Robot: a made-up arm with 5 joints.
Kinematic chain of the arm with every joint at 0, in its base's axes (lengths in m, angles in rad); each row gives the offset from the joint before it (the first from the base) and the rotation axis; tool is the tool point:
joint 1: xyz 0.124 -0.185 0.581 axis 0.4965 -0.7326 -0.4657
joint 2: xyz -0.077 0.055 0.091 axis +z
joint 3: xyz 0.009 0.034 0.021 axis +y
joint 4: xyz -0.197 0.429 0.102 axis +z
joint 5: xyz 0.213 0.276 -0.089 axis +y
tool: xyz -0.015 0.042 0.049
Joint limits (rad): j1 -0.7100..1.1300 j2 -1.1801..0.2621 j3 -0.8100..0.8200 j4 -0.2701..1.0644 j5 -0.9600..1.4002
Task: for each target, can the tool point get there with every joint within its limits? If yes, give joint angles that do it. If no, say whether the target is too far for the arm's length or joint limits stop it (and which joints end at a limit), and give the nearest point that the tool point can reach.
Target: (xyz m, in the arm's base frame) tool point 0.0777 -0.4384 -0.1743
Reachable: no: joint limits stop it (at a limit: joint 1, joint 2, joint 3, joint 4, joint 5) | nearest point 0.5670 0.1432 0.2310 | short by 0.861 m
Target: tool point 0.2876 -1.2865 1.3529
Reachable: no: too far | nearest point 0.3727 -0.4752 1.1406 | short by 0.843 m
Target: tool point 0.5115 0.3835 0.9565
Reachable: yes | joints 0.3087 -0.5998 -0.5801 -0.1190 0.3027
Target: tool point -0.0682 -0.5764 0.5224
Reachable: no: joint limits stop it (at a limit: joint 1, joint 2, joint 4, joint 5) | nearest point 0.4041 -0.4799 1.1128 | short by 0.762 m
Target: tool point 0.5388 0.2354 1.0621
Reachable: yes | joints 0.5597 -0.5698 0.0984 -0.1540 0.8784
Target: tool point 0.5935 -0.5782 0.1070
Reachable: no: joint limits stop it (at a limit: joint 1, joint 2, joint 3, joint 4, joint 5) | nearest point 0.5670 0.1432 0.2310 | short by 0.732 m
